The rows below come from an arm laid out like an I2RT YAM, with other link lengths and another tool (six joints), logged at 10 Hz.
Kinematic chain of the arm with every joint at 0, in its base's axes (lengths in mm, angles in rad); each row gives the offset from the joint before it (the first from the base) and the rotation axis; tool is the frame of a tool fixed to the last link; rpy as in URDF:
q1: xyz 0 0 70 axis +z
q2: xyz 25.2 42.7 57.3 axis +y
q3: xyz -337.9 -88.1 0 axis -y
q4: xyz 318.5 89.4 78 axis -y
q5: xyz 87.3 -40 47.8 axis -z
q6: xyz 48.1 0 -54.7 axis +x
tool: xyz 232 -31 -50 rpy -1.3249 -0.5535 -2.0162
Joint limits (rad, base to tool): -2.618..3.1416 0..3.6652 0..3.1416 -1.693..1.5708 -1.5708..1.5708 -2.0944..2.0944
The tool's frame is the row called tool.
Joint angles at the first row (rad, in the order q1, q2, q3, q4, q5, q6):
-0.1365 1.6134 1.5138 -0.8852 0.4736 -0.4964
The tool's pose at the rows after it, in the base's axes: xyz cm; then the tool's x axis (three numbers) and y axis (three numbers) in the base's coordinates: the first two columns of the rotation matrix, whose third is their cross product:
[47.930 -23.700 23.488 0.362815 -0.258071 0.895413 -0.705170 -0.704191 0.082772]
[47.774 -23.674 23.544 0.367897 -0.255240 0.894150 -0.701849 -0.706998 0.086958]
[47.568 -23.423 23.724 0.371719 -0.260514 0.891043 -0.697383 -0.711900 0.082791]
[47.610 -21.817 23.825 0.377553 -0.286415 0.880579 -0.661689 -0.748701 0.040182]
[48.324 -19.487 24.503 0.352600 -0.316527 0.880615 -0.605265 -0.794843 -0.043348]
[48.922 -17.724 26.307 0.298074 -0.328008 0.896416 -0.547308 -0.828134 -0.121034]
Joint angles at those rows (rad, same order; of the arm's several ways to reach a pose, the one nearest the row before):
-0.1365 1.6035 1.5126 -0.8820 0.4746 -0.5018
-0.1364 1.6000 1.5112 -0.8861 0.4740 -0.5069
-0.1365 1.5945 1.5170 -0.9007 0.4640 -0.5075
-0.1365 1.5671 1.5166 -0.9202 0.3940 -0.5212
-0.1369 1.5145 1.4946 -0.9004 0.2935 -0.5401
-0.1394 1.4418 1.4549 -0.8498 0.2155 -0.5610

